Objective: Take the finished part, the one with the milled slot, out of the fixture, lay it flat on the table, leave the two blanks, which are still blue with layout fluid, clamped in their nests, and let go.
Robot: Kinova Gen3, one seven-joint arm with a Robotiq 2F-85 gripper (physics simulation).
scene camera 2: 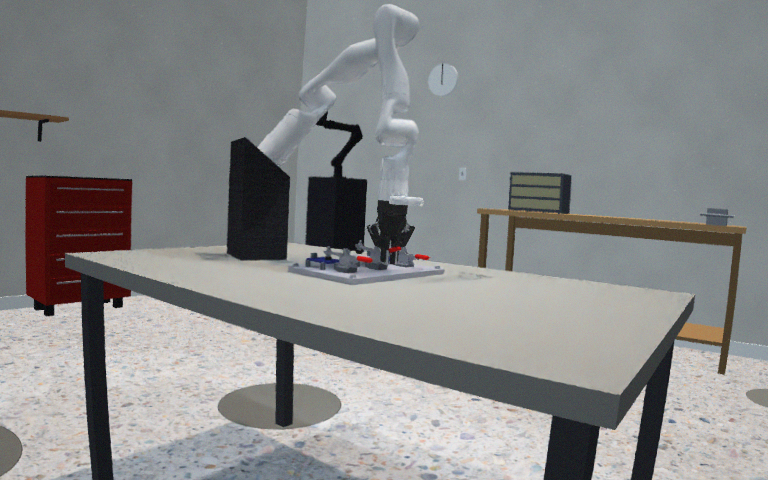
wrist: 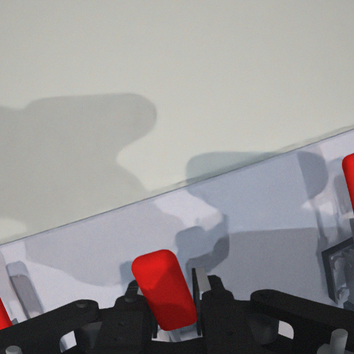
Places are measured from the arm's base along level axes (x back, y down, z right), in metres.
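Where they show: gripper, fingertip midpoint: point(scene camera 2: 389, 264); arm's base, origin of the base link: point(scene camera 2: 263, 164).
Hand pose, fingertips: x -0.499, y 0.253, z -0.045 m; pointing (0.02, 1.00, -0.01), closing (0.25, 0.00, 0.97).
Things, the pixels of their top centre, and the offset from my fingertips. "*": a spot on its surface instead. Level surfaces: height alone.
- pale fixture plate, surface spot: point(scene camera 2: 353, 278) * dx -0.048, dy +0.016, dz +0.172 m
- table, its level: dy +0.031 m
- red clamp handle, surface spot: point(scene camera 2: 394, 249) * dx -0.023, dy -0.040, dz +0.009 m
- blue blank, middle of its top: point(scene camera 2: 325, 259) dx +0.116, dy -0.005, dz +0.111 m
The pale fixture plate point(scene camera 2: 353, 278) point(wrist: 100, 250) lies on the table point(scene camera 2: 453, 316) point(wrist: 240, 60) and carries grey toggle clamps with red handles. My gripper point(scene camera 2: 388, 259) point(wrist: 174, 285) points down over the fixture. It is shut on one red clamp handle point(scene camera 2: 394, 249) point(wrist: 162, 287), which shows tilted between its fingers. Two other red handles show in the scene view, one to the left point(scene camera 2: 364, 258) and one to the right point(scene camera 2: 421, 256). A blue blank point(scene camera 2: 322, 260) sits at the fixture's left. The slotted finished part cannot be made out in either view.
More clamp handles show at the left edge point(wrist: 3, 316) and right edge point(wrist: 349, 182) of the wrist view. The black robot pedestal point(scene camera 2: 257, 209) stands left of the fixture. A second black pedestal point(scene camera 2: 336, 212) with a black arm stands behind. A wooden bench point(scene camera 2: 611, 220) stands at the right.
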